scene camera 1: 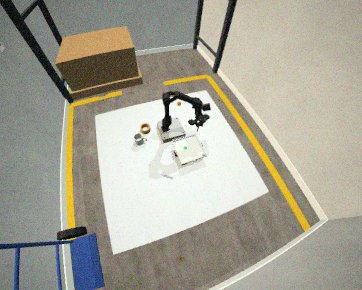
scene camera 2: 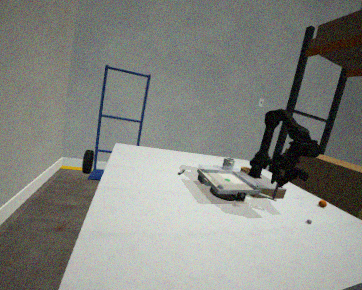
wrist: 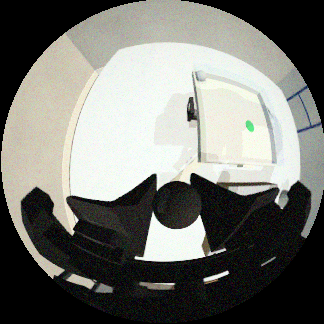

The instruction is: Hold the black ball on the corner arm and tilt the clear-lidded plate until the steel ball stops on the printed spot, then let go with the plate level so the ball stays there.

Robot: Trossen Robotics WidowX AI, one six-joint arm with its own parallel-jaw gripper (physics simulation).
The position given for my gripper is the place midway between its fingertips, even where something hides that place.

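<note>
In scene camera 2 I see my gripper point(scene camera 2: 275, 185). The wrist view gives me my gripper point(wrist: 173, 176) as well, and in that same view I see a clear-lidded plate point(wrist: 237, 124).
</note>
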